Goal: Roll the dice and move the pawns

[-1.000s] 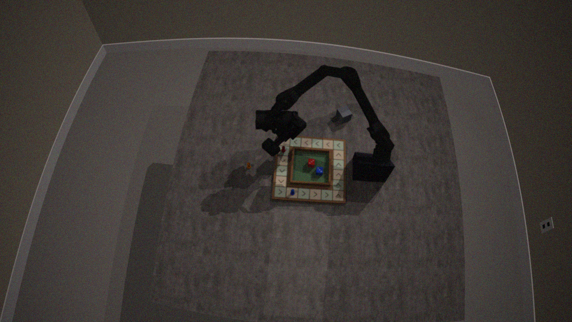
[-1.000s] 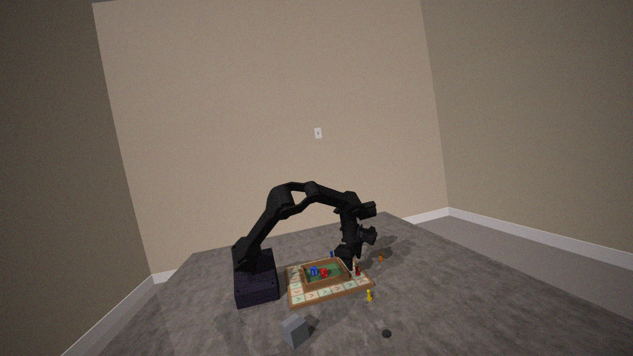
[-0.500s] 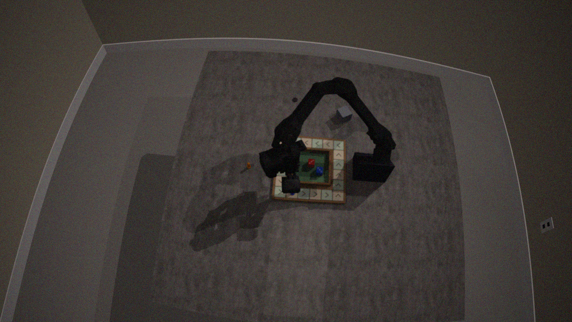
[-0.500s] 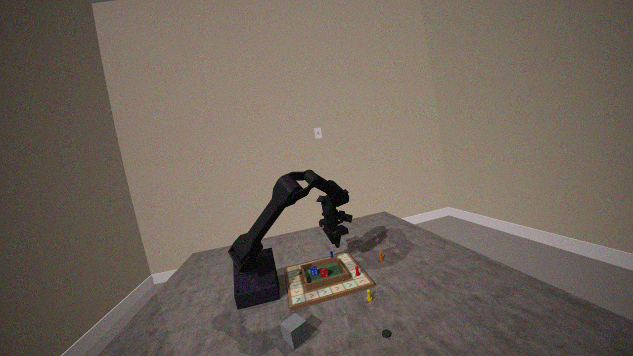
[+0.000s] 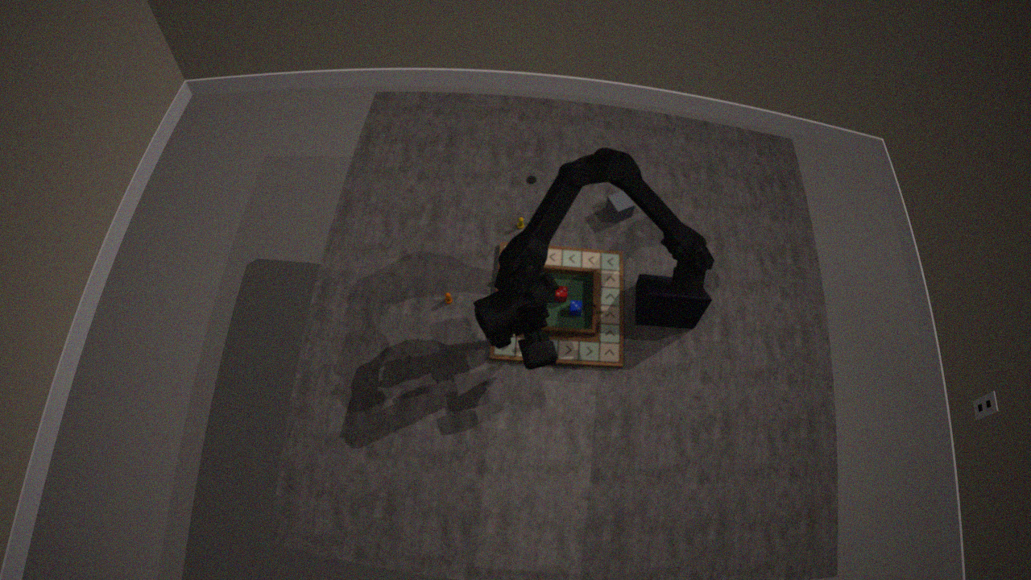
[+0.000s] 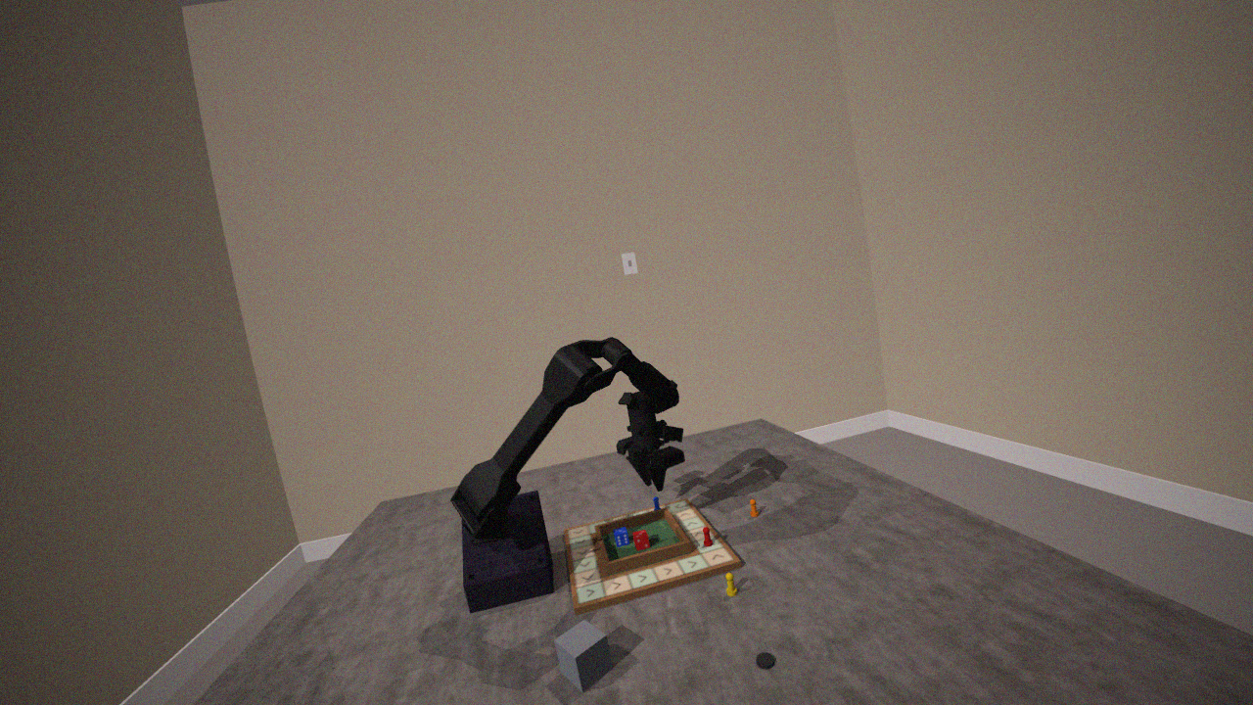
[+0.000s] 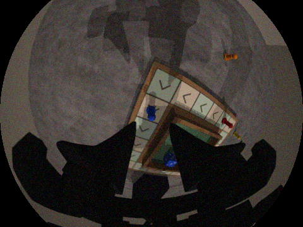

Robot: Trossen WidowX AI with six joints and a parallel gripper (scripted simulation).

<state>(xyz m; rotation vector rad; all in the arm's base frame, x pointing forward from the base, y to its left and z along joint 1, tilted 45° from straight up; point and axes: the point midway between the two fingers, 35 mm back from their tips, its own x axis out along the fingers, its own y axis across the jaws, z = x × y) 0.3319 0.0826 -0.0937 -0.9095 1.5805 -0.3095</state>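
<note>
Right now the blue pawn is 4 cm below my gripper tip. From my gripper tip the other things lie so: orange pawn (18 cm ahead, 9 cm to the right, 5 cm below); red pawn (6 cm ahead, 18 cm to the right, 4 cm below); green tray (6 cm behind, 12 cm to the right, 6 cm below).
</note>
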